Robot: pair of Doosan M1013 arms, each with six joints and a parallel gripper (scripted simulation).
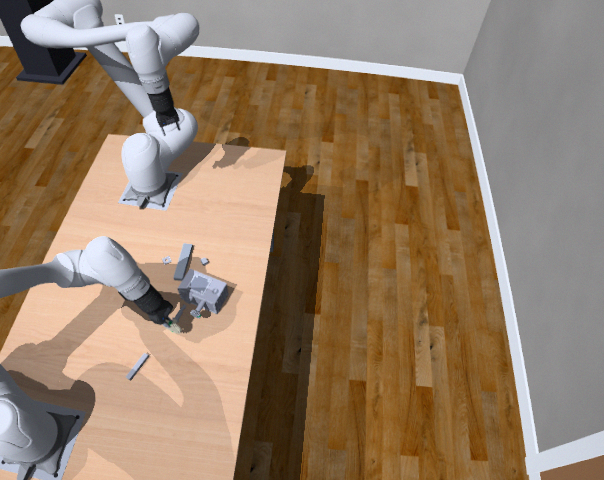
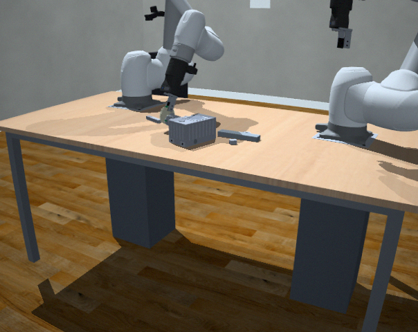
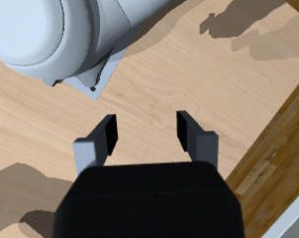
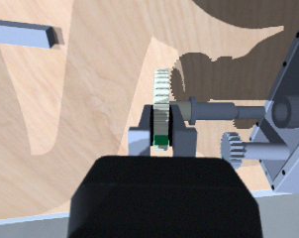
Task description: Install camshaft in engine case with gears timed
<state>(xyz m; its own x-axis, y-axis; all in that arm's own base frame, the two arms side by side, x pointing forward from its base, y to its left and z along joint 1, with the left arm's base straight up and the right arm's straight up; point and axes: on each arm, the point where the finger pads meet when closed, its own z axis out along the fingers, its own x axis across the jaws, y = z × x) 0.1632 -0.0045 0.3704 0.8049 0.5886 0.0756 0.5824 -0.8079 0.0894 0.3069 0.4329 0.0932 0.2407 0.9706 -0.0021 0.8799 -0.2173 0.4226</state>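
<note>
Right now my right hand is 8 cm short of the small crank gear, 5 cm to the right of it and 3 cm above it. Also, from my right hand: small block 30 cm to the left, 9 cm below, 4 cm ahead; long grey bar 29 cm to the left, 8 cm below, 4 cm behind; small holed plate 29 cm to the left, 11 cm behind, 9 cm below.
</note>
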